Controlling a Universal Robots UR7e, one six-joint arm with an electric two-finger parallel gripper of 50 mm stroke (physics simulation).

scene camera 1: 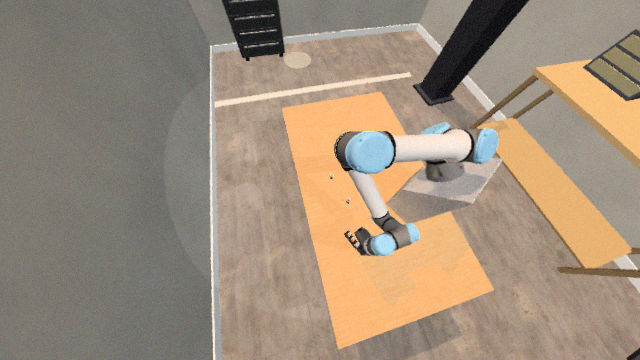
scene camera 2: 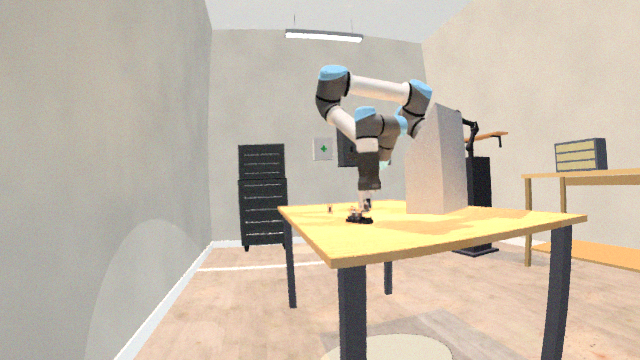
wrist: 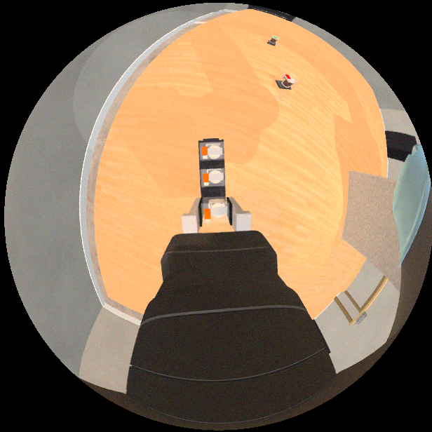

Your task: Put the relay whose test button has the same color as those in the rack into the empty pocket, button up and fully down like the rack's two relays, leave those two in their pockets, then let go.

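Frame: origin at the arm's base, x ahead, y left, z up, level; millimetres.
Seen in the pictures: gripper, fingertip midpoint: (scene camera 1: 357,244) (scene camera 2: 365,208); arm's base, link origin: (scene camera 1: 444,172) (scene camera 2: 433,138).
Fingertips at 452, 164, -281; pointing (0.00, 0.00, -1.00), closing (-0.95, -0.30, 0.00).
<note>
Offsets run from my fingertips to a thing's top centre, as dx, dy, dz. Level surfaces: height alone.
The black rack (wrist: 212,192) (scene camera 2: 367,220) stands on the table. Its two relays, the far one (wrist: 214,151) and the middle one (wrist: 215,176), sit in their pockets with orange test buttons facing up. My gripper (wrist: 214,206) (scene camera 2: 367,203) is shut on a relay (wrist: 217,207) with an orange test button, held button up. This relay is in line with the other two, at the rack's end nearest my gripper in the wrist view. The fingers and the relay hide that pocket, so I cannot tell whether the relay is above it or how far in it is.
A relay with a red button {-57, -249, -8} (wrist: 286,81) (scene camera 1: 348,201) and one with a green button {-14, -440, -8} (wrist: 273,40) (scene camera 1: 331,176) stand apart on the table {dz -52} (scene camera 1: 415,280) (scene camera 2: 450,232), away from the rack. The grey robot pedestal (scene camera 2: 434,170) stands at the table's side.
</note>
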